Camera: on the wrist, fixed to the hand. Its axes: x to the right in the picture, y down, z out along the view.
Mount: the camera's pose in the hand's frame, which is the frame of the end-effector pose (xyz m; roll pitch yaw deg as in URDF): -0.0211 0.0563 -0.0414 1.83 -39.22 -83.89
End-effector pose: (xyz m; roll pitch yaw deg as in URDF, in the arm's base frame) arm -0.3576 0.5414 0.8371 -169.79 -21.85 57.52
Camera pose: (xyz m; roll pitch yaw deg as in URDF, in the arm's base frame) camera -0.3213 0.4815 0.8578 158.97 24.84 131.05
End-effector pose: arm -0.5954 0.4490 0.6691 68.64 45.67 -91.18
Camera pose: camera -0.5366 0.4358 0.7103 -42.62 23.54 160.33
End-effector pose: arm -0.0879 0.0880 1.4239 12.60 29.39 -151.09
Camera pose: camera -0.0288 0.0476 1.4098 -28.13 -20.53 137.09
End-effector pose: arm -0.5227 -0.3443 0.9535 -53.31 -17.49 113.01
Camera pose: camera -0.5234 -0.3437 0.8805 107.15 -76.97 -78.96
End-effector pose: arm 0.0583 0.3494 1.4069 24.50 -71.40 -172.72
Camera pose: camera 0.0602 0.2807 1.3823 77.51 -9.19 84.63
